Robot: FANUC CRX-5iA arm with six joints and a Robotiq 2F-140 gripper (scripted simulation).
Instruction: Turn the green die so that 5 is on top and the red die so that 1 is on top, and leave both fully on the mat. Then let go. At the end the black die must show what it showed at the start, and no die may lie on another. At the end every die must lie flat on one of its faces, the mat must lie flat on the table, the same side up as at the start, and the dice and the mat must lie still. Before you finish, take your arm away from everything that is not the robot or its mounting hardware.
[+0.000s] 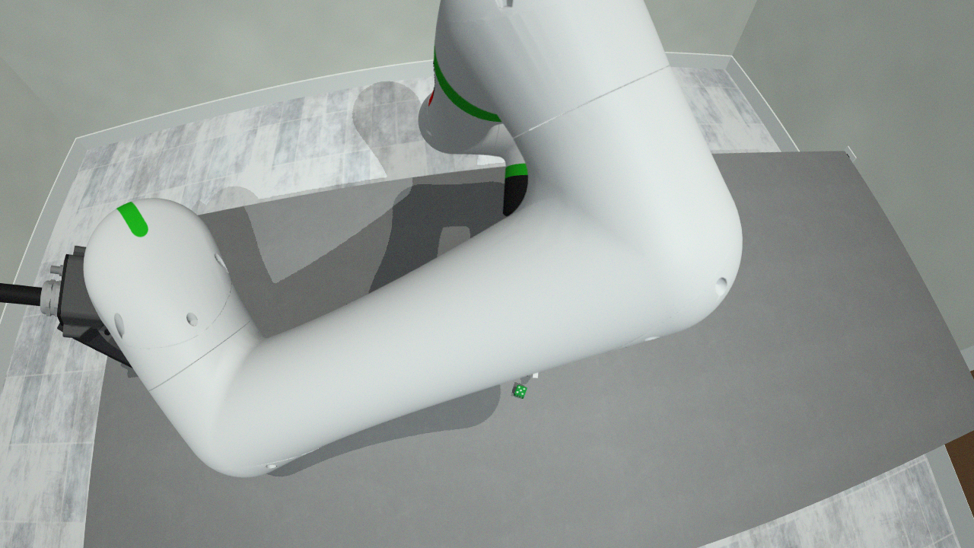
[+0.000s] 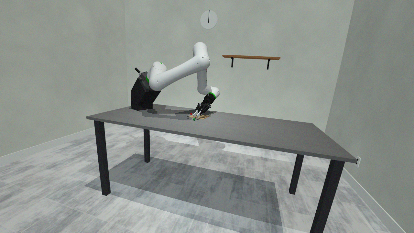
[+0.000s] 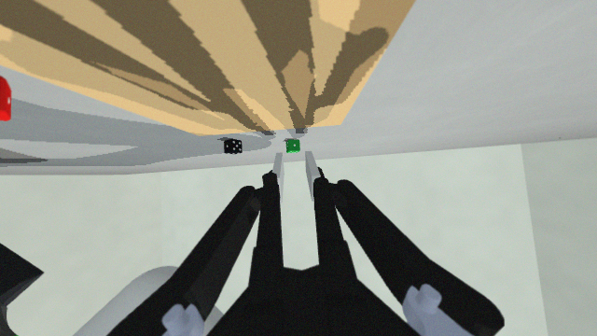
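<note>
Right now the green die is 2 cm behind my hand, 5 cm to the right of it and 4 cm below it. From my hand the other things lie so: red die: 9 cm behind, 15 cm to the left, 4 cm below; tan mat: 10 cm to the left, 4 cm below; black die: 8 cm behind, 4 cm below.
</note>
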